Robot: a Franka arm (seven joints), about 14 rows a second.
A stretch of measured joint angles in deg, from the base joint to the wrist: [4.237, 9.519, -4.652, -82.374, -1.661, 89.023, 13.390]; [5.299, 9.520, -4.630, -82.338, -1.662, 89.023, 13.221]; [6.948, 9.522, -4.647, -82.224, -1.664, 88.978, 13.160]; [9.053, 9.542, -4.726, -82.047, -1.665, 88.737, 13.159]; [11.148, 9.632, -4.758, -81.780, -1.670, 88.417, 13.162]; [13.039, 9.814, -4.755, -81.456, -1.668, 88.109, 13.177]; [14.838, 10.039, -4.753, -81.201, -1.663, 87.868, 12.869]
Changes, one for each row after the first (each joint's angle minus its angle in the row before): [1.062, 0.001, 0.022, 0.036, -0.001, 0.000, -0.169]; [1.649, 0.002, -0.017, 0.114, -0.002, -0.045, -0.061]; [2.105, 0.020, -0.079, 0.177, -0.001, -0.241, -0.001]; [2.095, 0.090, -0.032, 0.267, -0.005, -0.320, 0.003]; [1.891, 0.182, 0.003, 0.324, 0.002, -0.308, 0.015]; [1.799, 0.225, 0.002, 0.255, 0.005, -0.241, -0.308]
